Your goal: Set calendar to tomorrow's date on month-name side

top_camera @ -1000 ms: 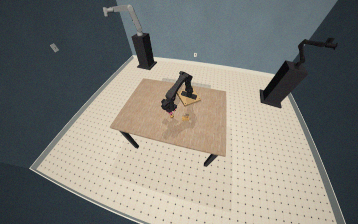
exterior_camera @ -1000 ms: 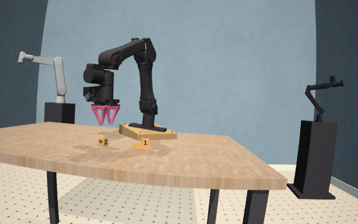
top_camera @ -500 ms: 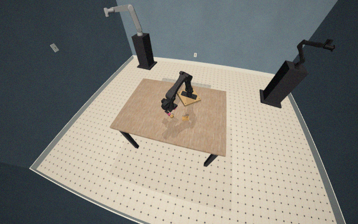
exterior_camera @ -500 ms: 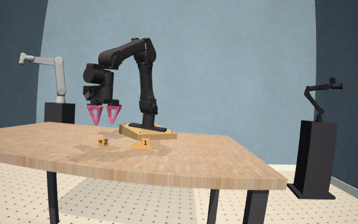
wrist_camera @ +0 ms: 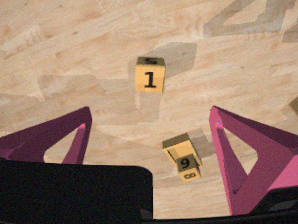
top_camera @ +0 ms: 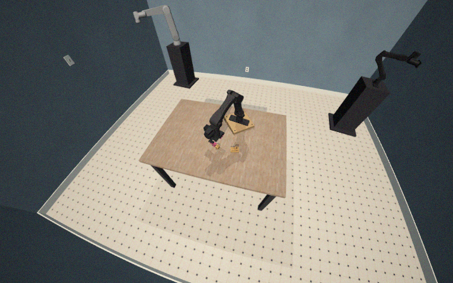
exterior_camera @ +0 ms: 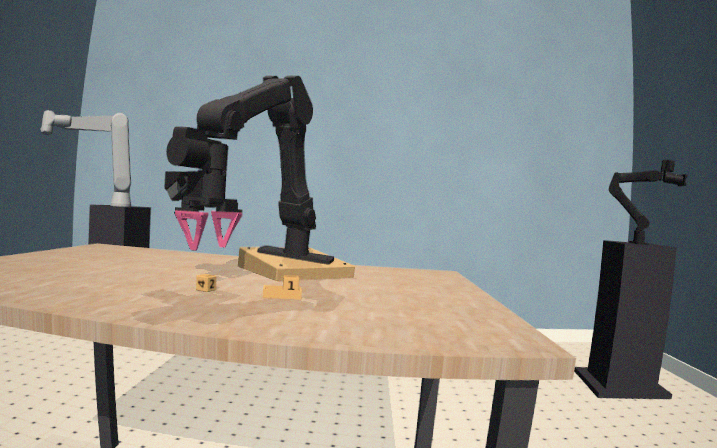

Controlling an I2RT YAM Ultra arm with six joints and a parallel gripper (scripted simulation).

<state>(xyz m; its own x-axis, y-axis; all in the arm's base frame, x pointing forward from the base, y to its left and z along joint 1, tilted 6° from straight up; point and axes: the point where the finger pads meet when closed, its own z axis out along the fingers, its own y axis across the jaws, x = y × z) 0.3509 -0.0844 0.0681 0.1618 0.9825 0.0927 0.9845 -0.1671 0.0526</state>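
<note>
Now: the digit cube 8 cm below my hand. The rest, counted from my hand: tan tray (15 cm to the left, 8 cm below, 3 cm behind).
</note>
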